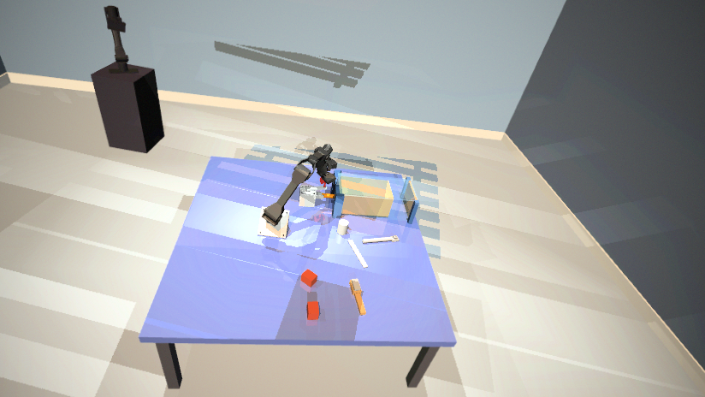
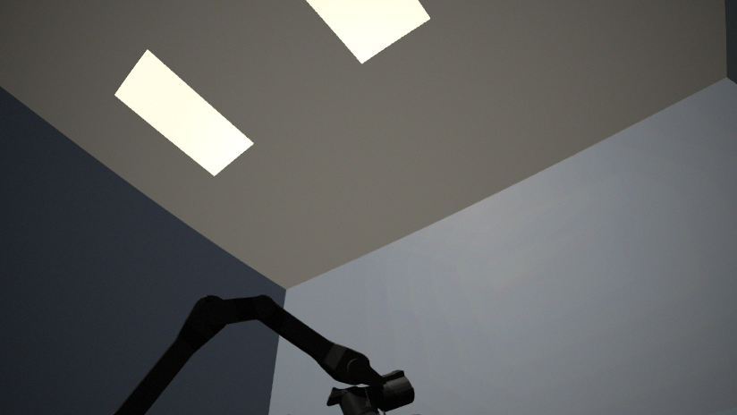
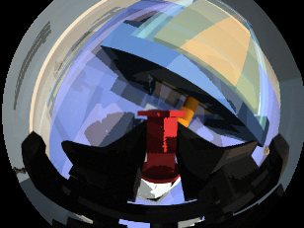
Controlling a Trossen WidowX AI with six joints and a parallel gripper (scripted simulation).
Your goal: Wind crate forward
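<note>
My gripper tip is 50 mm past the winch handle, 30 mm to the left of it and 30 mm above it. Also, from my gripper tip: red piece (10 mm to the right, 10 mm behind); blue steel frame (60 mm ahead, 30 mm to the right, 20 mm below); grey winch (120 mm behind, 100 mm below, 70 mm to the right).
</note>
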